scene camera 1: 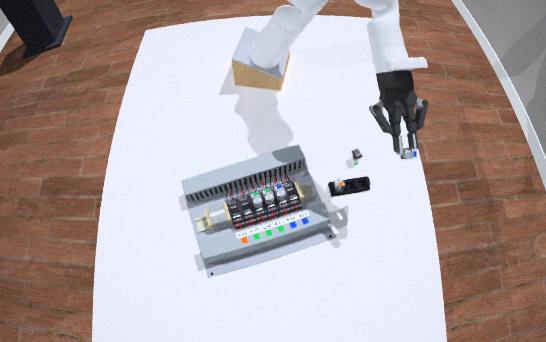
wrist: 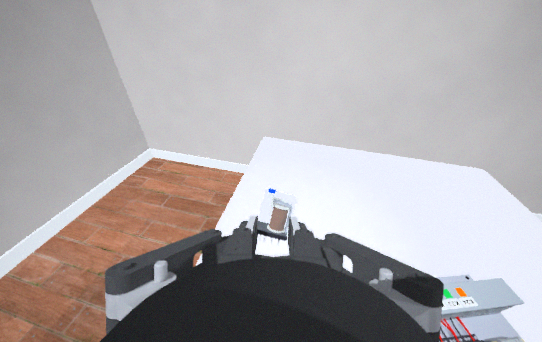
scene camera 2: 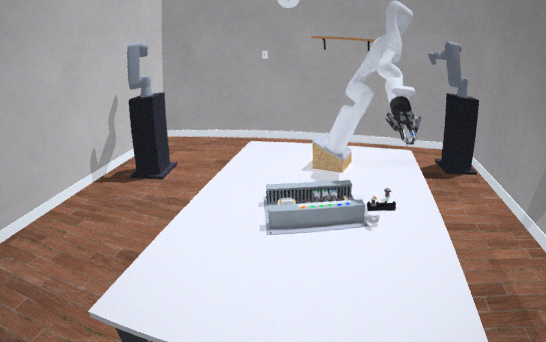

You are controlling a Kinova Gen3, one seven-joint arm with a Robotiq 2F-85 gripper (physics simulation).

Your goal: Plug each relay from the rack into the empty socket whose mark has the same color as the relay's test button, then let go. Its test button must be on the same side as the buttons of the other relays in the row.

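Places are measured from the arm's base along level axes (x ahead, y left, z up), in millimetres.
Pixels of known places: gripper, fingertip midpoint: (scene camera 1: 406,153) (wrist: 272,226) (scene camera 2: 409,141); arm's base, link origin: (scene camera 1: 263,56) (scene camera 2: 333,147).
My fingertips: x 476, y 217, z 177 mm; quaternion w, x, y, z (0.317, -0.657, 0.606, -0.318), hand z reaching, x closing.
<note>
For each thing: its top centre in the pictures, then the offset to it from my fingertips.
- relay with a blue test button, top centre: (wrist: 276,196) (scene camera 1: 411,147) (scene camera 2: 410,131) 5 mm ahead, 1 mm right, 33 mm up
- black rack, top centre: (scene camera 1: 350,183) (scene camera 2: 382,202) 65 mm back, 62 mm right, 242 mm down
- relay with an orange button, top centre: (scene camera 1: 340,180) (scene camera 2: 374,195) 65 mm back, 93 mm right, 216 mm down
- relay with a green button, top centre: (scene camera 1: 357,152) (scene camera 2: 388,188) 137 mm back, 27 mm right, 221 mm down
- slotted duct, top centre: (scene camera 1: 242,169) (scene camera 2: 310,184) 128 mm back, 318 mm right, 202 mm down
My gripper (scene camera 1: 405,148) (scene camera 2: 409,140) (wrist: 272,226) is shut on a relay with a blue test button (scene camera 1: 408,154) (wrist: 270,210), held in the air beyond the rack's right end in scene view 1. The black rack (scene camera 1: 358,186) (scene camera 2: 382,206) holds a relay with an orange button (scene camera 1: 340,184) (scene camera 2: 374,200). A relay with a green button (scene camera 1: 356,154) (scene camera 2: 387,193) is off the rack, dark base uppermost. In scene view 1, the row's third to fifth sockets hold relays, buttons green, green and blue toward the slotted duct; the first, second and sixth are empty. Marks run orange, three green, two blue.
The grey panel (scene camera 1: 220,251) (scene camera 2: 315,218) (wrist: 492,294) has raised ducts along both long sides of the row. The slotted duct (scene camera 1: 240,172) is nearer the arm's wooden base block (scene camera 1: 257,75) (scene camera 2: 330,159). The table's edge (wrist: 232,200) runs below the gripper in the wrist view.
</note>
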